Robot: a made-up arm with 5 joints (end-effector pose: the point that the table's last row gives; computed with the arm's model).
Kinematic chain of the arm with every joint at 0, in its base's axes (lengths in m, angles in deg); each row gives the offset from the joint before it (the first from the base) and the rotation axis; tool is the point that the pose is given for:
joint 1: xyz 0 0 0.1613 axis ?
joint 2: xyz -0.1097 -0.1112 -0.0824 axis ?
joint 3: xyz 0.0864 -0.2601 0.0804 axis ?
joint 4: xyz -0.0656 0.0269 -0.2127 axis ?
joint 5: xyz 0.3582 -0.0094 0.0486 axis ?
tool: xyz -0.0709 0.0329 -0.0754
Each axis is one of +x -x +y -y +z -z.
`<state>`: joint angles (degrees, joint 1 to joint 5).
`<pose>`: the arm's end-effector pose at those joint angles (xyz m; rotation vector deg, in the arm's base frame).
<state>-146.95 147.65 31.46 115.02 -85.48</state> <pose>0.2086 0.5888 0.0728 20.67 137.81 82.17</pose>
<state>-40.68 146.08 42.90 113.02 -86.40</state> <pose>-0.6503 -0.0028 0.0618 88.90 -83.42 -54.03</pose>
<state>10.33 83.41 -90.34 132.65 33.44</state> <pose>-0.1888 -0.1321 -0.0464 -7.43 -66.94 104.68</pose>
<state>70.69 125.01 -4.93 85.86 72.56</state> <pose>0.1740 -0.5761 -0.1818 -10.09 52.45 152.56</pose>
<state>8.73 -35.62 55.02 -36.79 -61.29</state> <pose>0.1642 -0.5093 0.1464 61.26 10.09 -1.93</pose>
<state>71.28 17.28 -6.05 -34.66 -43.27</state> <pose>0.3521 0.0130 -0.0823 -8.20 75.05 75.78</pose>
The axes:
joint 1: +z
joint 2: +y
joint 3: -z
joint 4: -x
joint 5: -y

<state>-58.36 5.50 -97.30 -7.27 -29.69</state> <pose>-0.2134 -0.0068 -0.0332 2.14 32.06 41.28</pose>
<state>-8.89 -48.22 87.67 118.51 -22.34</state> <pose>-0.0057 -0.5747 0.0611 -37.29 73.88 -97.20</pose>
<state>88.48 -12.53 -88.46 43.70 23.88</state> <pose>0.1131 0.0086 -0.0826 -29.72 80.18 -148.76</pose>
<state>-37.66 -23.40 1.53 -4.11 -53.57</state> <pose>-0.0652 -0.3670 0.1249 13.93 27.58 -35.39</pose>
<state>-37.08 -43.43 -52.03 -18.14 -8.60</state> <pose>-0.0137 -0.2047 0.0970 -14.24 -19.63 17.63</pose>
